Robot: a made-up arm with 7 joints.
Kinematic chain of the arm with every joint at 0, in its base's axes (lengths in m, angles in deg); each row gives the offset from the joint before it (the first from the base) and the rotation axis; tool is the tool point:
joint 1: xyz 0 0 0.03 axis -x
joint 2: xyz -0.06 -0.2 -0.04 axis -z
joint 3: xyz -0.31 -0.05 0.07 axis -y
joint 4: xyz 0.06 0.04 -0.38 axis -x
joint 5: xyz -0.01 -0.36 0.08 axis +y
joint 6: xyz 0.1 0 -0.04 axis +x
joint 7: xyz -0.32 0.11 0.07 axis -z
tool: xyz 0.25 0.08 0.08
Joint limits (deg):
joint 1: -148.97..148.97
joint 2: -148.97..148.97
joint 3: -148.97..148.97
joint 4: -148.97..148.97
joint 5: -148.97..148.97
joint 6: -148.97..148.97
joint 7: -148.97..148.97
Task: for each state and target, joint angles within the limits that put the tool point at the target. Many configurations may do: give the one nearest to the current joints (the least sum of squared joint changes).
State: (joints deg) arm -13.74 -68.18 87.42 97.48 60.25 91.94 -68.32
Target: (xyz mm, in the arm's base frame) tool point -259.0 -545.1 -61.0
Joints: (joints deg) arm -50.31 -80.57 65.87 76.29 70.38 73.09 -42.53
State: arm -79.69 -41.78 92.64 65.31 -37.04 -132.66 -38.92
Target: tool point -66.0 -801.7 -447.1
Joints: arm -53.23 -34.56 121.68 49.06 -61.10 -142.01 -54.45
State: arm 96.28 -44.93 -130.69 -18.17 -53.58 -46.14 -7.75
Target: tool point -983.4 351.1 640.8
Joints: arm 103.96 -23.24 -123.49 -31.02 -46.01 -91.41 -39.92
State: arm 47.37 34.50 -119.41 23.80 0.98 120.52 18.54
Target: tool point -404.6 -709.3 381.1
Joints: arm 26.67 -10.10 -115.12 19.26 0.95 123.55 6.68
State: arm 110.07 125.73 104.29 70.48 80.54 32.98 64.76
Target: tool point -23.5 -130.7 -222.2
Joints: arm 121.94 112.66 111.92 61.18 77.17 43.45 66.19
